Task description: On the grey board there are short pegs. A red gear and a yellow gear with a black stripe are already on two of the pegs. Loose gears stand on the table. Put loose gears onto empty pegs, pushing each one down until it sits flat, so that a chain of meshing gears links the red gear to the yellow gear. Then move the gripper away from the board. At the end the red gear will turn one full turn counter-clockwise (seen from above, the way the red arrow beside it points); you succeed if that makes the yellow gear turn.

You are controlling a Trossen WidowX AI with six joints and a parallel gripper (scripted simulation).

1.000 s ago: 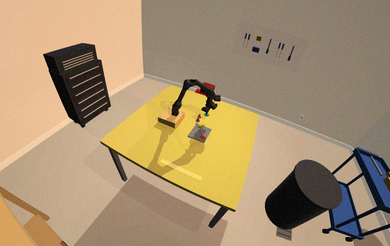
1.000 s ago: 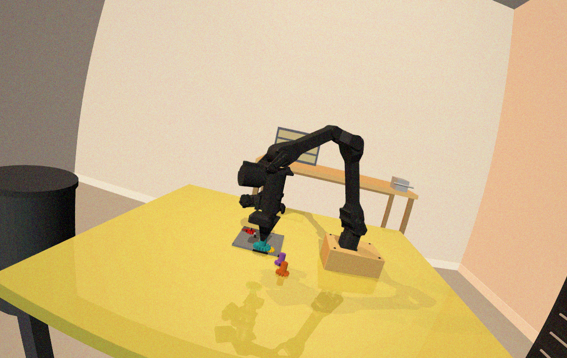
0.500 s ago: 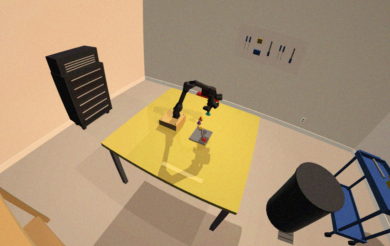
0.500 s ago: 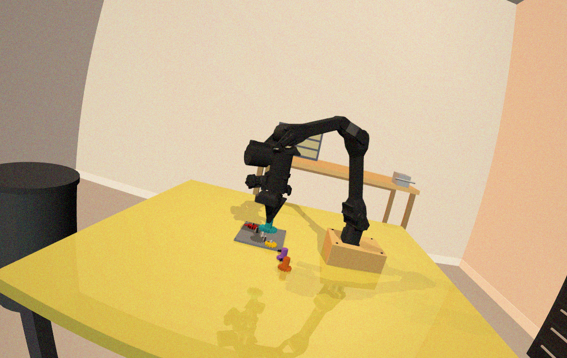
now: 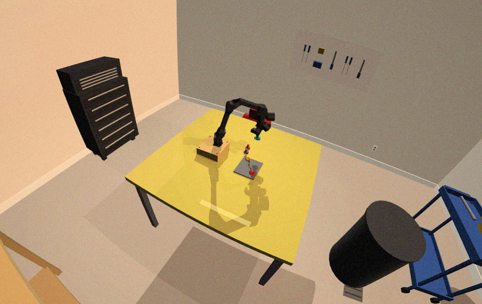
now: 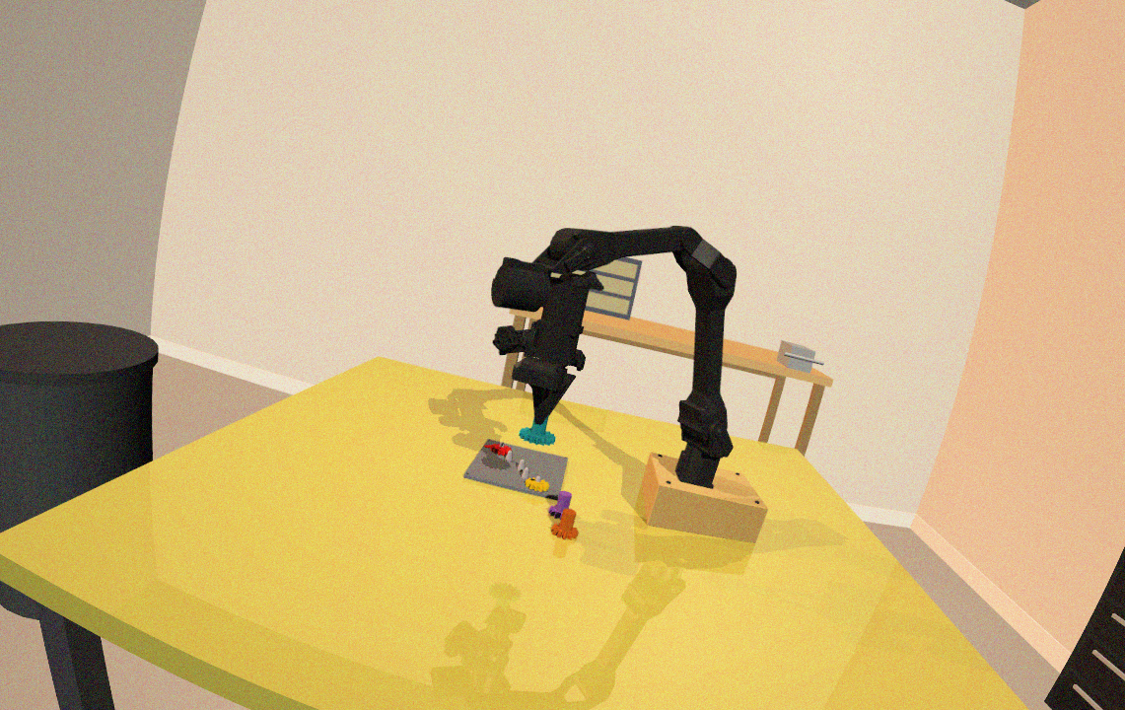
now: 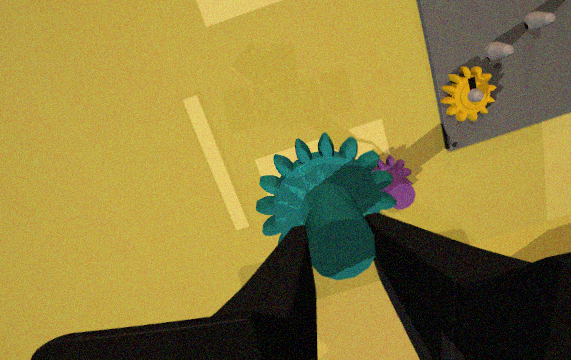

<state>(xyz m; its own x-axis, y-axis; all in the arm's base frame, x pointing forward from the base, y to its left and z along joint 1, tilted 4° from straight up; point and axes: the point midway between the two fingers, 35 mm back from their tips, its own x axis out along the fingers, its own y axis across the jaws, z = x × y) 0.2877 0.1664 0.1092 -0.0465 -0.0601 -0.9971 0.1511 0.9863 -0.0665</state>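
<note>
The grey board is 22 cm to the right of my gripper tip, 16 cm below it and 3 cm ahead of it. Round my gripper tip: teal gear (1 cm below); purple gear (15 cm below, 6 cm to the right, 6 cm behind); orange gear (15 cm below, 7 cm behind, 1 cm to the left).
</note>
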